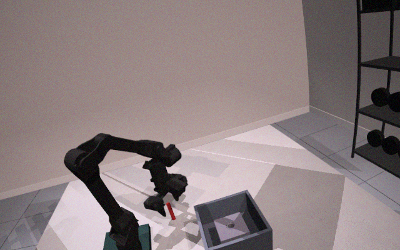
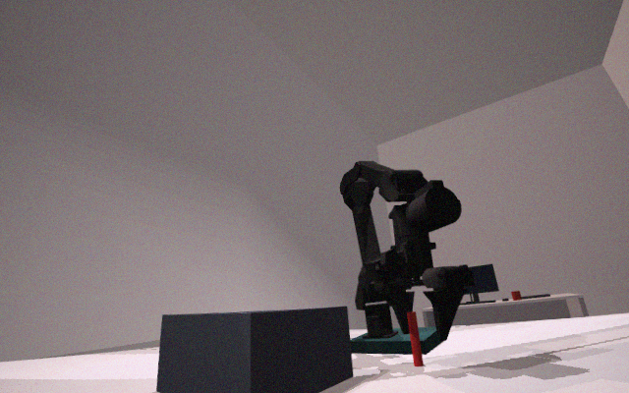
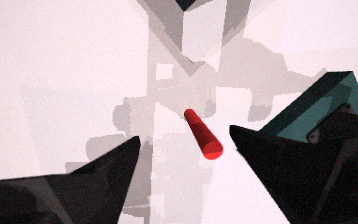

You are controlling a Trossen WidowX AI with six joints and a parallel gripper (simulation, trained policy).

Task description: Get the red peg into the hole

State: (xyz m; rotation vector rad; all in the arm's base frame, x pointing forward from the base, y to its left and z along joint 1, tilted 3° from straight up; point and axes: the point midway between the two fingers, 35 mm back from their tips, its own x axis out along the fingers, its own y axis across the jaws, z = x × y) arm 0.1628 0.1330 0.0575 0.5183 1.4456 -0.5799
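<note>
Now: the red peg 1 cm to the right of my gripper tip. Also, from my gripper tip: pale plate: 17 cm ahead, 19 cm to the right; then grey box: 17 cm ahead, 19 cm to the right, 2 cm below.
</note>
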